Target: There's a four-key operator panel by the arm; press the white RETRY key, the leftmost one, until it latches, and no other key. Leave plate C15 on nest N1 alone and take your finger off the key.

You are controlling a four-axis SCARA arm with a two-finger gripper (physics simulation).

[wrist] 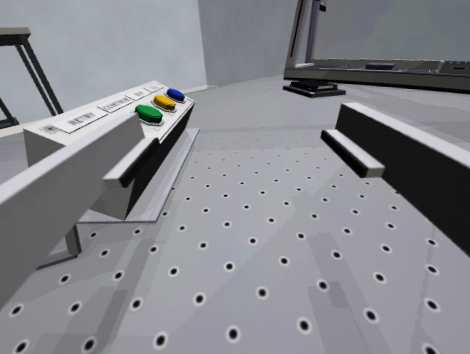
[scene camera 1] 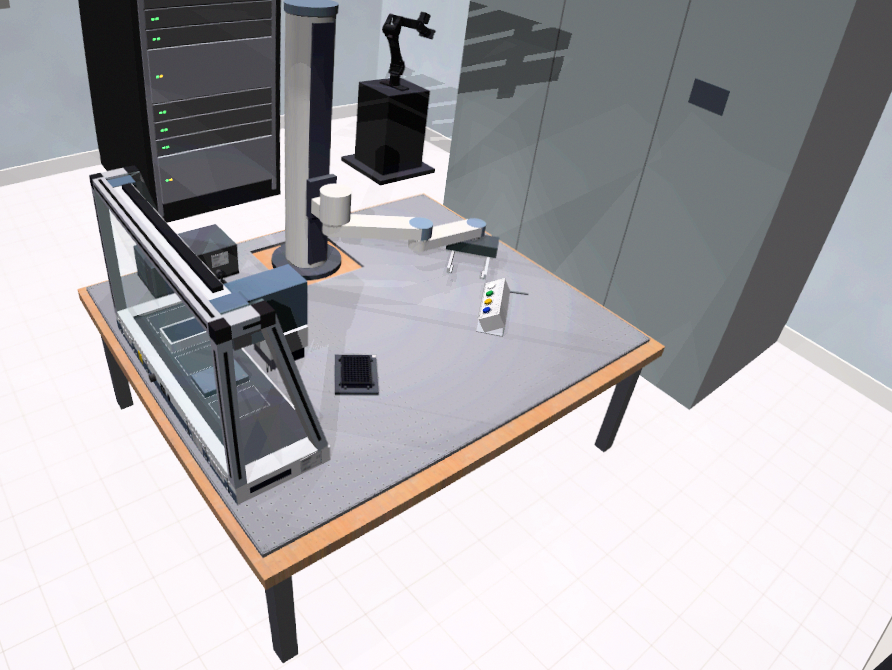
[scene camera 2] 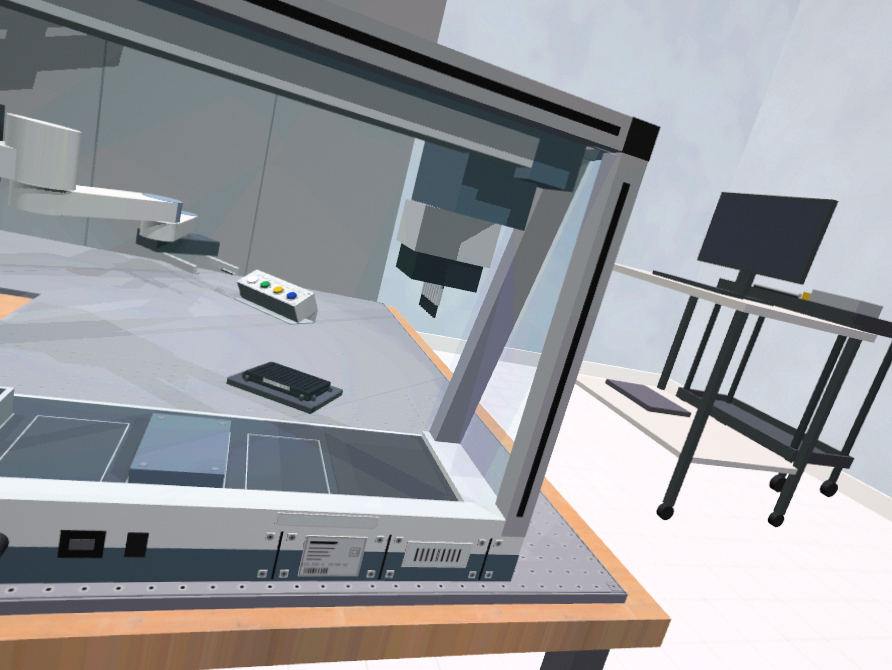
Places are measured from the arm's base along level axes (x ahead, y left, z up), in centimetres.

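Where they show: gripper, between the fingertips: (wrist: 239,124) (scene camera 1: 466,273) (scene camera 2: 217,271); arm's base, origin of its link: (scene camera 1: 306,261).
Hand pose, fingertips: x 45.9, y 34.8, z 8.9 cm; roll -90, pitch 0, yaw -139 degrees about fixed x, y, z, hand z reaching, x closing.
Observation:
Things, the pixels of their centre, and the offset from my fingertips. "spot": a spot on its surface instead.
- operator panel, middle of its body: (wrist: 144,129) (scene camera 2: 276,296) (scene camera 1: 494,304) dx +15.4, dy -0.6, dz -3.5 cm
- green key, middle of its body: (wrist: 148,116) (scene camera 2: 265,285) (scene camera 1: 490,294) dx +12.1, dy -0.1, dz -1.3 cm
- yellow key, middle of its body: (wrist: 164,104) (scene camera 2: 278,290) (scene camera 1: 488,302) dx +15.3, dy -3.9, dz -1.3 cm
- blue key, middle of its body: (wrist: 175,96) (scene camera 2: 291,296) (scene camera 1: 486,310) dx +18.6, dy -7.7, dz -1.3 cm
- thin cable, a spot on its surface: (scene camera 1: 519,293) spot: dx +11.1, dy +16.7, dz -7.3 cm
The operator panel (scene camera 1: 493,321) (scene camera 2: 266,298) (wrist: 42,143) is a white sloped box. Its white RETRY key (scene camera 1: 491,286) (scene camera 2: 252,279) is at the end nearest the arm; the left finger hides it in the wrist view, and whether it is latched cannot be told. Beside it are the green key (scene camera 1: 489,293) (scene camera 2: 265,284) (wrist: 149,114), yellow key (scene camera 1: 488,301) (scene camera 2: 278,289) (wrist: 164,103) and blue key (scene camera 1: 486,310) (scene camera 2: 291,295) (wrist: 175,94). My gripper (scene camera 1: 467,272) (scene camera 2: 216,271) (wrist: 239,124) is open and empty, by the RETRY end. Black plate C15 (scene camera 1: 356,369) (scene camera 2: 288,378) sits on the dark nest (scene camera 1: 356,390) (scene camera 2: 310,408).
A framed gantry machine (scene camera 1: 317,455) (scene camera 2: 216,502) stands along one table side, its head (scene camera 1: 277,292) (scene camera 2: 447,234) overhanging near the nest. The arm's column (scene camera 1: 297,144) rises at the back. A thin cable (scene camera 1: 519,293) leaves the panel. A grey cabinet (scene camera 1: 576,165) stands behind the table.

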